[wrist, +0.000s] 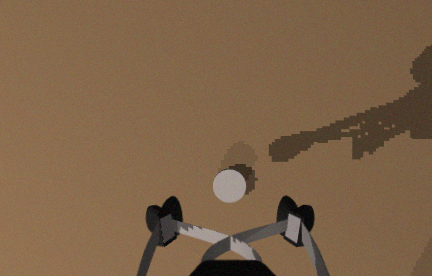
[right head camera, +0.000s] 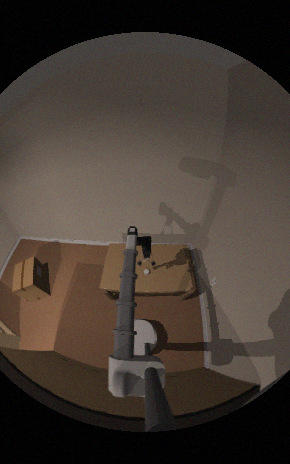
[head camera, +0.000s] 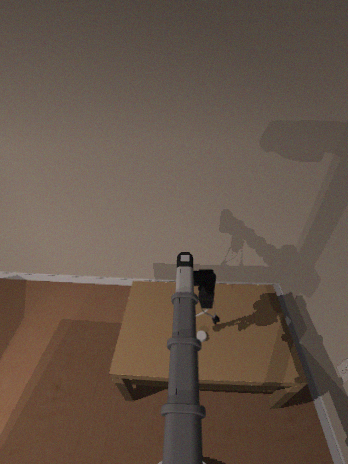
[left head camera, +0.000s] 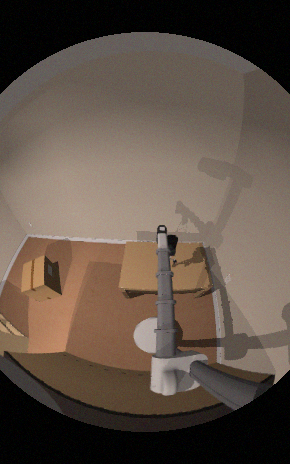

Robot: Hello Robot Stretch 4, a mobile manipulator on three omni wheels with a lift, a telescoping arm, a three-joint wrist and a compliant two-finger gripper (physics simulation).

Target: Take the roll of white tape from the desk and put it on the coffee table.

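Places are measured from the robot's base along level axes (x ahead, y left, z up), in millimetres.
Where they show: gripper, fingertip midpoint: (wrist: 229, 212) (right head camera: 145, 264) (head camera: 202, 321); robot's base, link origin: (right head camera: 136, 335) (left head camera: 153, 334).
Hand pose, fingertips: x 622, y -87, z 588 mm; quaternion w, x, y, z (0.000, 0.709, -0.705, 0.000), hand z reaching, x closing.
Each offset is from my fingertips to the top centre of the thing. Level surfaces: height alone.
The roll of white tape @[dx +6, dy -2, dz -140 mm] (head camera: 201, 335) (right head camera: 146, 271) (wrist: 229, 186) shows as a small white disc on the light wooden coffee table @[dz -164 mm] (head camera: 245, 357) (left head camera: 140, 272) (right head camera: 170, 281) (wrist: 100, 100). In the left head view the arm hides the tape. My gripper (right head camera: 146, 263) (wrist: 229, 212) is open over the table, with its fingertips wide apart and no object between them. In the wrist view the tape is beyond the fingertips, roughly centred between them and apart from both. One fingertip is hidden behind the arm in the head view.
The wall stands behind the coffee table, and another runs along its right side. A cardboard box @[dx -216, dy +1671, dz -208 mm] (left head camera: 37, 279) (right head camera: 30, 280) stands on the floor at the left. A long brown surface (left head camera: 100, 387) (right head camera: 75, 387) with a dark edge spans the near side, below the arm.
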